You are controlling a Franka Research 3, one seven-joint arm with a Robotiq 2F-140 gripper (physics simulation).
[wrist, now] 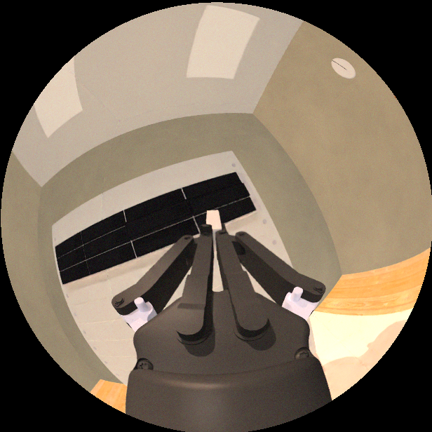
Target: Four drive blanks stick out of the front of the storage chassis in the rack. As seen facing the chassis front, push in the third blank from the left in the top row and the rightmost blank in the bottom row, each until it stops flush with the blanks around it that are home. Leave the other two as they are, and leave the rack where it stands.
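Note:
The chassis front (110, 235) is a dark band of blanks split by thin pale lines, tilted up to the right in the wrist view. The third top-row blank from the left (156, 210) is left of and above the fingertips. The rightmost bottom-row blank (240, 208) shows just right of the fingertips. My gripper (212, 219) is shut and empty, its pale tip overlapping the lower row near the line between the third and fourth columns. How far each blank sticks out, and whether the tip touches one, I cannot tell. The fingers hide part of the lower row.
The pale rack front (150, 185) surrounds the dark band above, below and at both sides. Behind it are olive-brown walls (350, 165) and a grey ceiling with bright panels (220, 42). A wood-coloured surface (375, 287) shows at the lower right, with a pale area below it.

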